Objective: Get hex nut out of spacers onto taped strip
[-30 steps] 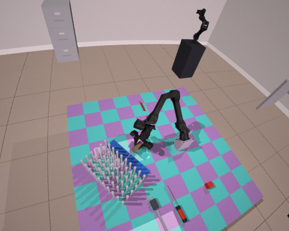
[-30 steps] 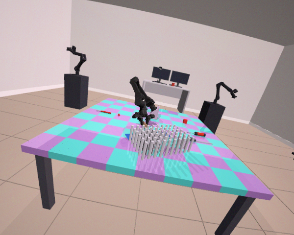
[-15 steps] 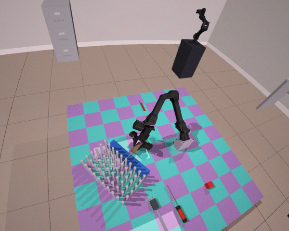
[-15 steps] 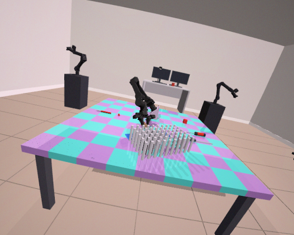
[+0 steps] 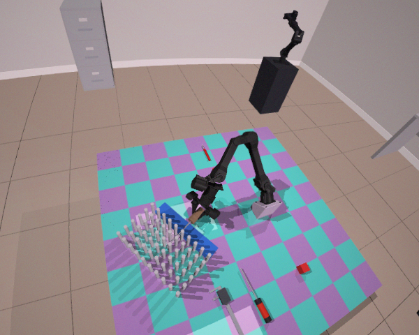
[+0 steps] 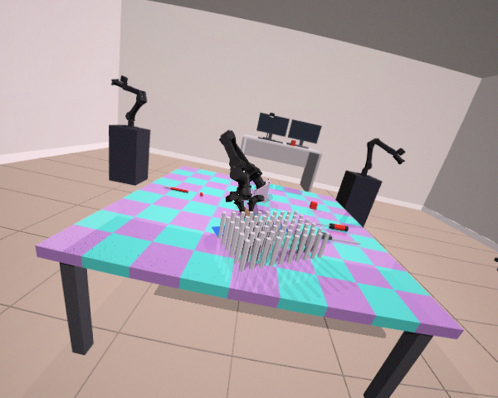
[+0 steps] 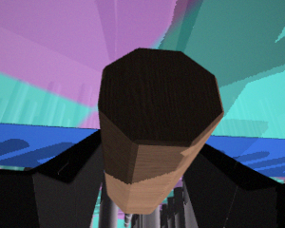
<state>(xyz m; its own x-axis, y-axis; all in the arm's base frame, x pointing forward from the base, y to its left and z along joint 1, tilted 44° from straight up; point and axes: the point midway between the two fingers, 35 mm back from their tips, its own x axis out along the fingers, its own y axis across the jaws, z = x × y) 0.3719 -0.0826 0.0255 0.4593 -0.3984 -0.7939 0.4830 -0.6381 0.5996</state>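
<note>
My gripper tip is 70 mm short of the blue taped strip, 40 mm to the right of it and 30 mm above it. The rest, counted from my gripper tip: tiny red cube (270 mm to the right, 230 mm behind, 20 mm below); then hex nut (220 mm ahead, 120 mm to the left, 20 mm below); then wooden-handled tool (90 mm ahead, 50 mm to the left).
</note>
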